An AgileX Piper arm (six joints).
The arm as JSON. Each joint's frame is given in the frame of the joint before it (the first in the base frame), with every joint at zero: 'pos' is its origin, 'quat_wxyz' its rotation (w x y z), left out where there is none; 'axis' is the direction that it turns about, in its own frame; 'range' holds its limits. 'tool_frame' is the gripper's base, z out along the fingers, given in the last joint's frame.
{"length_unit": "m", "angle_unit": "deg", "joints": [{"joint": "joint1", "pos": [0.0, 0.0, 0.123], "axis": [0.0, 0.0, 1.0], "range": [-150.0, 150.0]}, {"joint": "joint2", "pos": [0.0, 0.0, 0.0], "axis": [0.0, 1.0, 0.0], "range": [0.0, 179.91]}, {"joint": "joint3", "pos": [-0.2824, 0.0, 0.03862], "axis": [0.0, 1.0, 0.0], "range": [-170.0, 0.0]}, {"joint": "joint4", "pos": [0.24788, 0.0, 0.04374], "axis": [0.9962, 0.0, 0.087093], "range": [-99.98, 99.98]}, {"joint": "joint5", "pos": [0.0, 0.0, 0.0], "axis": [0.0, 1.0, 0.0], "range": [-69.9, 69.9]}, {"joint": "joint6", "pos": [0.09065, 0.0, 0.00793], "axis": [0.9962, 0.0, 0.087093], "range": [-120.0, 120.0]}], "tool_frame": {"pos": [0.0, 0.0, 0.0], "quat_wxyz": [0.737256, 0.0, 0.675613, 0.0]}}
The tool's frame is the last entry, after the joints.
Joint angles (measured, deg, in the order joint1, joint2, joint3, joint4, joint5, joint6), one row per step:
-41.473, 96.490, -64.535, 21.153, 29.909, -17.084
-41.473, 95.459, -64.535, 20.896, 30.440, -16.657
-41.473, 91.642, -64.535, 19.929, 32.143, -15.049
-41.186, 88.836, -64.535, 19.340, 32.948, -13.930
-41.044, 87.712, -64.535, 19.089, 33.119, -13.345
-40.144, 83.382, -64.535, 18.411, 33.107, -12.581
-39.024, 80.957, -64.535, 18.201, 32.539, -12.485
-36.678, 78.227, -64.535, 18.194, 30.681, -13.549
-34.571, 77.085, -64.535, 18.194, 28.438, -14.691
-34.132, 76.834, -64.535, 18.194, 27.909, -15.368
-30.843, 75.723, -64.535, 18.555, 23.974, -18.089
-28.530, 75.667, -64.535, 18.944, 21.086, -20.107
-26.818, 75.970, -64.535, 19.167, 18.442, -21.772
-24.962, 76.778, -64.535, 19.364, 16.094, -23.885
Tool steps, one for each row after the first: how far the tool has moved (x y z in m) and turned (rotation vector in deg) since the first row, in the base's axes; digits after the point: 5 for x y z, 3 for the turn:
-0.00199, 0.00186, 0.00588, -0.232, -0.407, -0.059
-0.00992, 0.00894, 0.02733, -1.289, -2.048, -0.397
-0.01503, 0.01553, 0.04299, -2.334, -3.586, -0.511
-0.01706, 0.01823, 0.04928, -2.789, -4.328, -0.679
-0.02411, 0.03022, 0.07359, -5.599, -7.457, -0.120
-0.02639, 0.03953, 0.08740, -7.550, -9.664, 0.830
-0.02583, 0.05396, 0.10406, -10.945, -12.930, 3.375
-0.02213, 0.06373, 0.11272, -13.600, -15.266, 5.558
-0.02145, 0.06577, 0.11468, -14.483, -15.682, 6.290
-0.01458, 0.07992, 0.12553, -18.751, -19.157, 9.906
-0.00786, 0.08868, 0.12970, -21.328, -21.203, 12.322
-0.00174, 0.09433, 0.13170, -23.515, -22.721, 13.998
0.00624, 0.10025, 0.13062, -25.553, -23.508, 16.197

